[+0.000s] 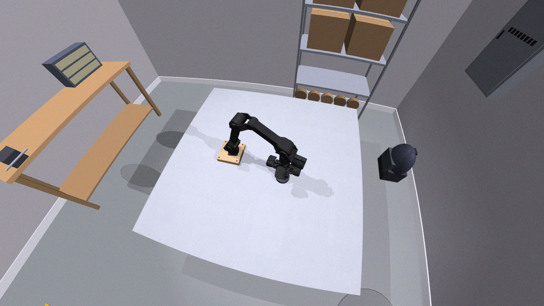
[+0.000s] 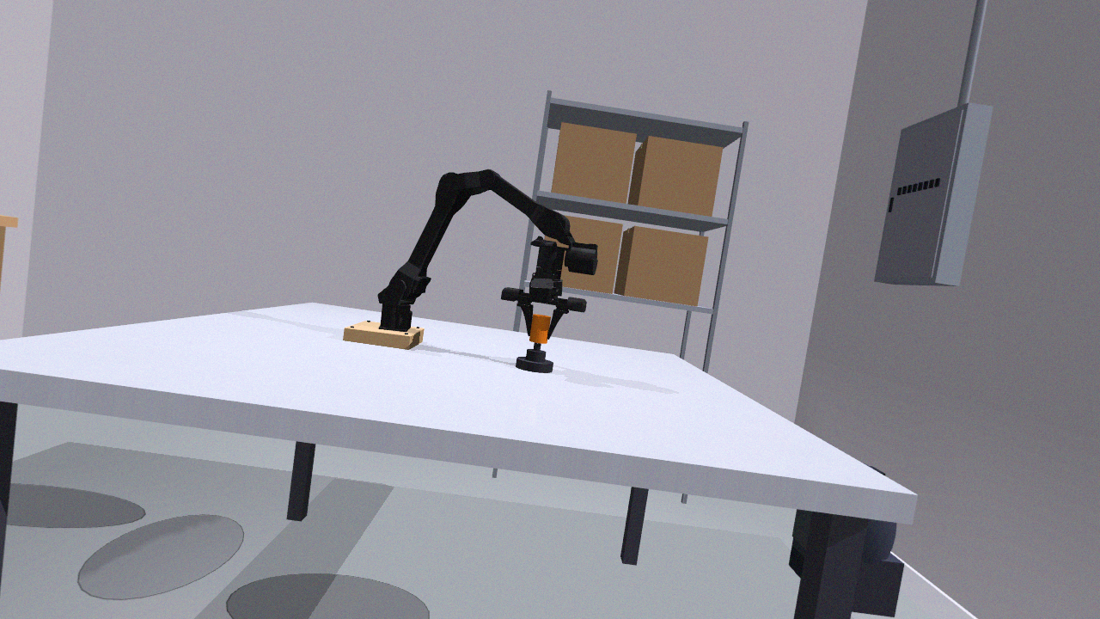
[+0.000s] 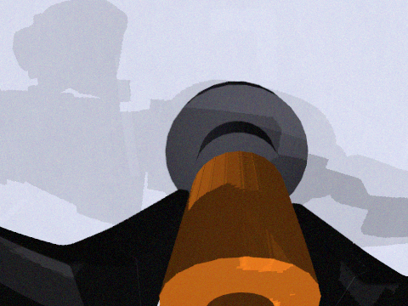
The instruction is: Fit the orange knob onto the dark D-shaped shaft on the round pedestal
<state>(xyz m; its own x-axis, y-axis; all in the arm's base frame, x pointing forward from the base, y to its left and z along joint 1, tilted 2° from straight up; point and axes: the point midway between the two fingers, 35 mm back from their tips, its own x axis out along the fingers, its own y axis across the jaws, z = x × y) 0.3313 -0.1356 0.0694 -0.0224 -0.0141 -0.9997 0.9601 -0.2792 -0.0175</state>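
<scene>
The orange knob lies 2 cm above my gripper tip. The rest, counted from my gripper tip: dark round pedestal (4 cm below).
</scene>
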